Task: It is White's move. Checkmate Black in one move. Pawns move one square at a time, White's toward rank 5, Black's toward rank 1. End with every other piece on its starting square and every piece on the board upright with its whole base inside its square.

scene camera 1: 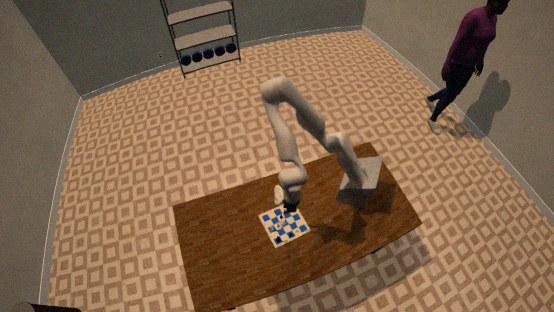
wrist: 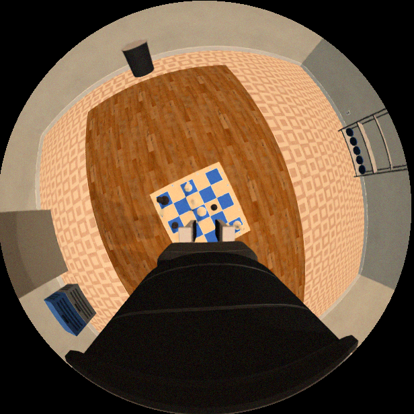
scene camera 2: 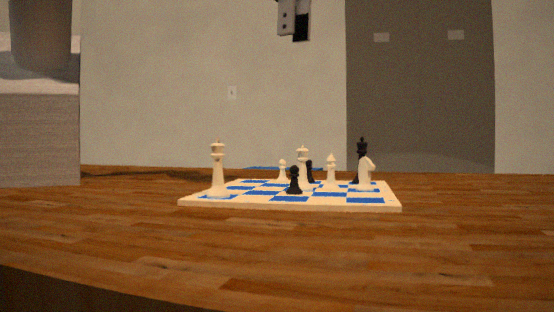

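Seen in the pictures: gripper, fingertip midpoint: (scene camera 1: 285, 210) (scene camera 2: 293, 38); arm's base at its link origin: (scene camera 1: 359, 179) (scene camera 2: 42, 59).
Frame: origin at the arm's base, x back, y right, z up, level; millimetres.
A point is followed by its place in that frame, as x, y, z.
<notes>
The blue-and-cream board (scene camera 1: 287, 241) @[-460, -101, -196] (scene camera 2: 250, 206) @[-411, 117, -200] (wrist: 201, 178) lies on the table. Upright on it are the tall white king (scene camera 2: 217, 172) @[-367, 95, -170] (wrist: 238, 224) at one corner, the white queen (scene camera 2: 302, 172) @[-439, 14, -175] (wrist: 201, 211) near the middle, a white bishop (scene camera 2: 330, 174) @[-471, 5, -177] (wrist: 193, 202), a white knight (scene camera 2: 366, 175) @[-513, 3, -178] (wrist: 188, 186), a white pawn (scene camera 2: 282, 171) @[-394, -62, -181] (wrist: 161, 213), the black king (scene camera 2: 361, 148) @[-502, -71, -148] (wrist: 163, 200) and two black pawns, one (scene camera 2: 294, 181) @[-438, 49, -182] (wrist: 214, 207) beside the queen and another (scene camera 2: 309, 172) @[-430, -70, -182] (wrist: 174, 225) farther off. My gripper (scene camera 2: 294, 38) @[-427, 4, -12] (wrist: 205, 227) is open and empty, high above the pieces. The near board edge is hidden in the wrist view.
The wooden table (scene camera 1: 225, 260) @[-812, -83, -202] (scene camera 2: 225, 260) @[-454, 275, -202] (wrist: 175, 125) carries the arm's base block (scene camera 1: 372, 175) @[56, -26, 43] (scene camera 2: 40, 135) @[-65, 59, -128]. A shelf rack (scene camera 1: 175, 45) stands by the wall. A dark bin (wrist: 140, 62) stands beyond the table. A person (scene camera 1: 467, 45) is on the floor at the right.
</notes>
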